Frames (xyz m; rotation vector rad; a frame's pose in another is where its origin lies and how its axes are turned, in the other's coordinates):
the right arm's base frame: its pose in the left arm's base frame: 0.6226 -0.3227 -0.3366 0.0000 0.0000 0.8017
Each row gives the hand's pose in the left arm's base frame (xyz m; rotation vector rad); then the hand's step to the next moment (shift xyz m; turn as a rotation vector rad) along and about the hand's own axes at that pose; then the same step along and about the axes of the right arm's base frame.
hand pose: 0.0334 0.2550 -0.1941 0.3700 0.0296 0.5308
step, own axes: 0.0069 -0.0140 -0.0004 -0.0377 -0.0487 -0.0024
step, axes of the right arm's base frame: 0.0034 -0.0144 -0.0048 -0.0472 -0.0331 -0.0219
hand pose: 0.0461 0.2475 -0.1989 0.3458 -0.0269 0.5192
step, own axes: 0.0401 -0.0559 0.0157 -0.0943 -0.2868 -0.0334
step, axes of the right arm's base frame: 0.0215 -0.0672 0.0016 -0.1525 -0.2265 -0.1329
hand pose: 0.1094 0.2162 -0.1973 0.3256 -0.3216 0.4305
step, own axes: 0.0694 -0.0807 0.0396 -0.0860 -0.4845 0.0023
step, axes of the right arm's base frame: 0.0177 -0.1040 0.0420 -0.2205 -0.4154 -0.1448
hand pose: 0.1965 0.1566 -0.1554 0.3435 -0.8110 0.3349
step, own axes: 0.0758 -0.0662 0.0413 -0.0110 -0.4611 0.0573
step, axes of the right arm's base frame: -0.0118 -0.0806 0.0721 -0.2114 -0.4110 -0.0494
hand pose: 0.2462 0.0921 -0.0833 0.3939 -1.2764 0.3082
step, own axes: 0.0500 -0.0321 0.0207 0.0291 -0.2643 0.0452
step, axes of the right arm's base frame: -0.0206 -0.0329 0.0495 -0.1259 -0.2384 0.0088
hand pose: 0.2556 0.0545 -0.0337 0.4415 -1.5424 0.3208
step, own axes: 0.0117 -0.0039 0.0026 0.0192 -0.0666 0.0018
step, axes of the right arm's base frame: -0.0042 -0.0036 0.0113 -0.0232 -0.0638 0.0143
